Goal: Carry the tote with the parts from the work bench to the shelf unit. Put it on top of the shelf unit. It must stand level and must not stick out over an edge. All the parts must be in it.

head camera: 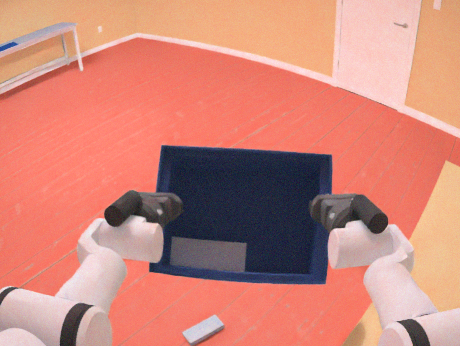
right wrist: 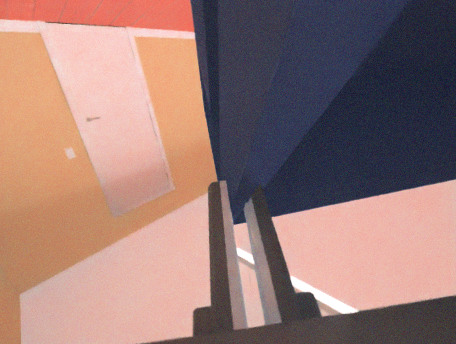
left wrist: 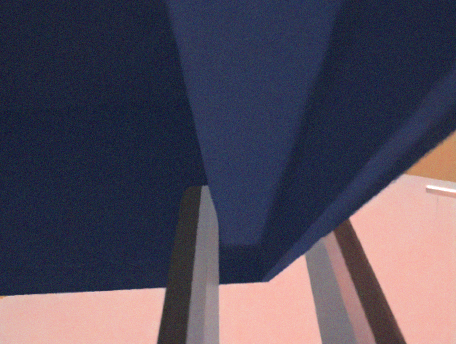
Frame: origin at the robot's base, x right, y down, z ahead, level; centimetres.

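Seen in the pictures: left gripper, fingertip midpoint: (head camera: 162, 196) (left wrist: 257, 202); right gripper, fingertip midpoint: (head camera: 329, 197) (right wrist: 234, 191).
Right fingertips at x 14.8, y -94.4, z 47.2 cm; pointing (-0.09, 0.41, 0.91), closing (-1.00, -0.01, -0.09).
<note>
A point is followed by its place in that frame.
The dark blue tote (head camera: 240, 279) @(x -4.5, y -83.5, z 31.6 cm) (left wrist: 255, 125) @(x -23.3, y -90.6, z 42.4 cm) (right wrist: 310, 100) hangs in the air between my two arms, its open top facing the head camera. A flat grey block (head camera: 208, 254) @(x -13.0, y -80.0, z 41.1 cm) lies inside, near its lower left corner. My left gripper (head camera: 178, 206) (left wrist: 257, 202) @(x -23.6, y -93.6, z 46.4 cm) is shut on the tote's left side wall, one finger inside and one outside. My right gripper (head camera: 314, 206) (right wrist: 234, 191) @(x 14.8, y -94.4, z 47.2 cm) is shut on the tote's right side wall, its fingers close together. A light grey block (head camera: 203, 329) @(x -23.6, y -4.1, z 54.2 cm) lies on the floor below the tote. The shelf unit cannot be made out.
A long grey-topped bench (head camera: 45, 34) @(x -294.9, y -76.0, z 372.8 cm) with a blue thing (head camera: 7, 47) on it stands by the wall at the upper left. A white door (head camera: 375, 50) @(x 113.6, y -57.3, z 311.0 cm) (right wrist: 107, 110) @(x 119.0, y -86.2, z 306.8 cm) is in the far wall. A pale yellow surface (head camera: 437, 240) @(x 66.7, y -61.1, z 61.4 cm) lies at the right. The floor (head camera: 100, 145) @(x -137.3, y 0.0, z 207.1 cm) is red.
</note>
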